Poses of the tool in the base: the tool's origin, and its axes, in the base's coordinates. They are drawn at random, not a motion.
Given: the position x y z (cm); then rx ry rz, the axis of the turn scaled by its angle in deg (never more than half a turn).
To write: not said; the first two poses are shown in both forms.
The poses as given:
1: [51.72 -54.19 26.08 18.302 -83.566 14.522]
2: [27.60 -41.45 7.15 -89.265 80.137 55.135]
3: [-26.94 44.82 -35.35 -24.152 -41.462 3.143]
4: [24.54 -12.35 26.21 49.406 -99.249 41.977]
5: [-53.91 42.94 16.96 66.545 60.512 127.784]
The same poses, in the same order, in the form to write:
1: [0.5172 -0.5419 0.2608 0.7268 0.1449 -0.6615 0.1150]
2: [0.2760 -0.4145 0.0715 0.4066 -0.6177 0.5546 0.3815]
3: [-0.2694 0.4482 -0.3535 0.9132 -0.2046 -0.3513 0.0266]
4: [0.2454 -0.1235 0.2621 0.5109 0.3583 -0.7197 0.3044]
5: [-0.5391 0.4294 0.1696 0.2057 0.4167 0.3790 0.8003]
